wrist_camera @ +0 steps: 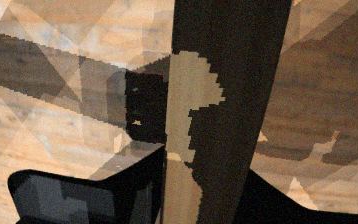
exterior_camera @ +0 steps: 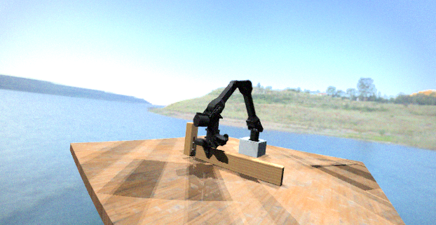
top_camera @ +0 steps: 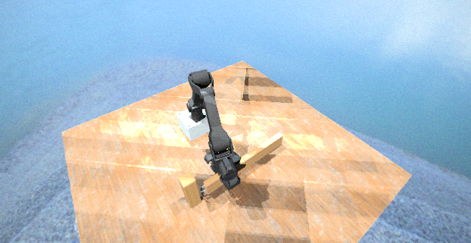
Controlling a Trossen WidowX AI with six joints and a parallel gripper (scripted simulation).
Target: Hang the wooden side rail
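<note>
The headboard post lies 14 cm to the right of my gripper tip, 7 cm above it and 3 cm behind it.
</note>
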